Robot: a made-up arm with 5 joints.
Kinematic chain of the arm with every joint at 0, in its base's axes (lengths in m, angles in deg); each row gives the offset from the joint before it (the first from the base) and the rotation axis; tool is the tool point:
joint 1: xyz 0 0 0.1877 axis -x
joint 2: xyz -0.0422 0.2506 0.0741 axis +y
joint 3: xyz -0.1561 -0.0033 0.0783 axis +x
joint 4: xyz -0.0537 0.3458 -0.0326 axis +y
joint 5: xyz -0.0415 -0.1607 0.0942 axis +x
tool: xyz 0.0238 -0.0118 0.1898
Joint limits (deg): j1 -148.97..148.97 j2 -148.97..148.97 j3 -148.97..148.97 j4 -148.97..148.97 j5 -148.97..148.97
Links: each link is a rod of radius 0.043 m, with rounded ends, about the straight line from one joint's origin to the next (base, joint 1, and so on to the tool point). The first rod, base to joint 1, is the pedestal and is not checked.
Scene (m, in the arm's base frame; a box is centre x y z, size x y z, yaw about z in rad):
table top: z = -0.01
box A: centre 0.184 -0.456 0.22 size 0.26 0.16 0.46 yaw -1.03
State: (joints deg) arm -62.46 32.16 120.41 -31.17 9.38
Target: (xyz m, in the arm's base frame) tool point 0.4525 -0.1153 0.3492
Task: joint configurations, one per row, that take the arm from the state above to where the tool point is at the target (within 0.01 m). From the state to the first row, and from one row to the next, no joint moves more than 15 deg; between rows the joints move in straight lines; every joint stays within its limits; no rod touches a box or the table.
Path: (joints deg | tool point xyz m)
1: -50.97 42.65 116.49 -34.75 -0.22 | -0.2253 -0.3466 0.4674
2: -39.48 53.14 112.56 -38.33 -9.81 | -0.1219 -0.3239 0.5862
3: -27.98 63.62 108.64 -41.91 -19.41 | 0.0015 -0.2426 0.6831
4: -35.87 78.02 102.71 -38.38 -22.37 | 0.1509 -0.2824 0.6225
5: -43.77 92.41 96.79 -34.85 -25.34 | 0.2844 -0.2762 0.5321
6: -51.66 106.81 90.86 -31.33 -28.30 | 0.3886 -0.2186 0.4334
7: -59.55 121.20 84.93 -27.80 -31.27 | 0.4525 -0.1153 0.3492

